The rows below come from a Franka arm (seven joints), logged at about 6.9 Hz.
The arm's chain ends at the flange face. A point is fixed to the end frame.
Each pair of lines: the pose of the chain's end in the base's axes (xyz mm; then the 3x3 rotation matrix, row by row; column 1 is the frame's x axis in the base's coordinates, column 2 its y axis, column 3 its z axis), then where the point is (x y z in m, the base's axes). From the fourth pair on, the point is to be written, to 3 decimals.
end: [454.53, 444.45, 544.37], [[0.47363, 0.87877, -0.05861], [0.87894, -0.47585, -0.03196], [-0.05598, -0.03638, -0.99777]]
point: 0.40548 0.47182 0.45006
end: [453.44, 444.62, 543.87], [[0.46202, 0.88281, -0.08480], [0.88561, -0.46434, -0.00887], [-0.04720, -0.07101, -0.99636]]
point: 0.40158 0.47364 0.45157
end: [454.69, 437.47, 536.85], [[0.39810, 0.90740, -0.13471], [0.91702, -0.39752, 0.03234], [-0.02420, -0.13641, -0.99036]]
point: 0.39635 0.46712 0.44872
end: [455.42, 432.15, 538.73], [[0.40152, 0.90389, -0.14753], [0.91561, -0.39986, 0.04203], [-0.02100, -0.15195, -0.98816]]
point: 0.396 0.463 0.452
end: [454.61, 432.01, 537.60], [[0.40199, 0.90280, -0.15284], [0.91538, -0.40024, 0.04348], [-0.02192, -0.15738, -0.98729]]
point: 0.395 0.463 0.451
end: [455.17, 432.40, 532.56], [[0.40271, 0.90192, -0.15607], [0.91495, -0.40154, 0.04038], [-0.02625, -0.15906, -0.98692]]
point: 0.395 0.463 0.446
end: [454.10, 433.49, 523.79], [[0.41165, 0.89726, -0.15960], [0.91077, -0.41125, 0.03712], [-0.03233, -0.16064, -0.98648]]
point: 0.394 0.464 0.437
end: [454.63, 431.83, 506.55], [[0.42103, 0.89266, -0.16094], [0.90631, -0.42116, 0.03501], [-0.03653, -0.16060, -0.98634]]
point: 0.395 0.463 0.420
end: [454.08, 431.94, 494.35], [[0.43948, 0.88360, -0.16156], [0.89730, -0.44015, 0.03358], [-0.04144, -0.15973, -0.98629]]
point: 0.395 0.464 0.408
